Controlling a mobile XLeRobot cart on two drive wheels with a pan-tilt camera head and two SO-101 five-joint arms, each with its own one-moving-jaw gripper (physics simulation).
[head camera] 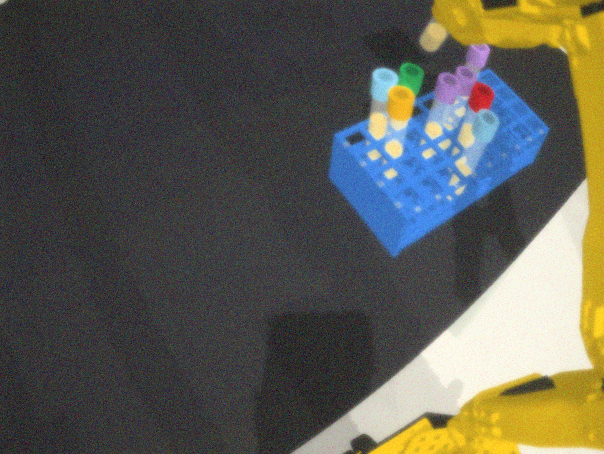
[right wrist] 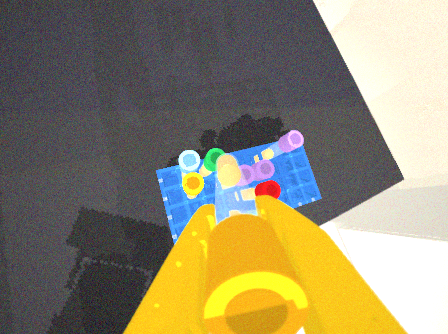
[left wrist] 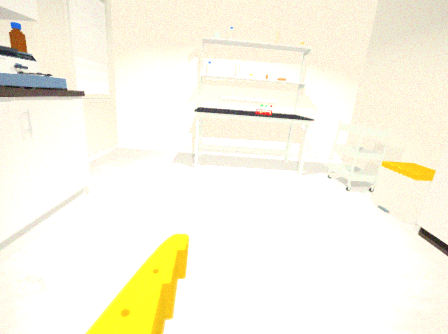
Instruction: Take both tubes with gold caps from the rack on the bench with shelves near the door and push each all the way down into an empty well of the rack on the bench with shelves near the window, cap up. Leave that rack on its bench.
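Frame: origin at the left arm's base, x left, y back, z up, level; millimetres.
Where they show: left hand, tool point: (left wrist: 187, 250); right hand, tool point: (head camera: 442, 13) (right wrist: 215, 215).
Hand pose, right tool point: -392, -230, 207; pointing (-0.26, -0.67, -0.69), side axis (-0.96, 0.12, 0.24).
Observation:
Each offset is from my right tool point to the top centre of the thing, as dx, dy, dz. Level surfaces: height alone.
A blue rack (head camera: 365, 200) (right wrist: 309, 175) stands on a black bench top with several capped tubes. One gold-capped tube @(-7, -22, -101) (head camera: 401, 104) (right wrist: 193, 183) stands in it near one end. My right gripper (head camera: 447, 25) (right wrist: 235, 210) is shut on another gold-capped tube @(-12, -7, +40) (head camera: 432, 37) (right wrist: 255, 300), cap toward the wrist camera, rounded lower end well above the rack. In the head camera the arm hides its cap. My left gripper (left wrist: 172, 255) is open, one notched jaw showing. Far off in the left wrist view, a small red rack (left wrist: 264, 112) stands on a bench with shelves @(dz -223) (left wrist: 227, 112).
Light blue @(-6, -43, -101) (head camera: 384, 85) (right wrist: 189, 160), green @(-29, -42, -101) (head camera: 411, 77) (right wrist: 216, 159), purple (head camera: 447, 88) (right wrist: 291, 140) and red @(-74, -1, -101) (head camera: 481, 97) (right wrist: 268, 190) caps crowd the blue rack. The left wrist view shows cabinets (left wrist: 45, 150) at left, a cart (left wrist: 354, 155) and a yellow-lidded bin (left wrist: 410, 170) at right.

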